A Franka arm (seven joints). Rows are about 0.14 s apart.
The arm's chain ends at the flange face. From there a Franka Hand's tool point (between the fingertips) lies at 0.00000 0.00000 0.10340 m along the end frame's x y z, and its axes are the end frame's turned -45 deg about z.
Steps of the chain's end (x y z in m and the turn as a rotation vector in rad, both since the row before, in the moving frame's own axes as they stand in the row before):
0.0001 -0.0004 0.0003 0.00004 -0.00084 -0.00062
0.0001 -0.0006 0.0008 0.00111 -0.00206 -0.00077
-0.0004 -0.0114 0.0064 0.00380 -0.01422 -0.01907
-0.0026 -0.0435 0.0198 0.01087 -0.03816 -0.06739
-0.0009 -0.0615 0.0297 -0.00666 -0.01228 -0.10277
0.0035 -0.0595 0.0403 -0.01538 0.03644 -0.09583
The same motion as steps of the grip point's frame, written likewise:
0.0003 -0.0003 0.0003 0.00062 -0.00057 -0.00062
0.0004 -0.0006 0.0008 0.00224 -0.00067 -0.00077
0.0070 -0.0097 0.0064 0.01274 -0.00737 -0.01907
0.0268 -0.0361 0.0197 0.03467 -0.01930 -0.06739
0.0414 -0.0445 0.0297 0.00397 -0.01339 -0.10277
0.0463 -0.0359 0.0402 -0.03664 0.01489 -0.09583

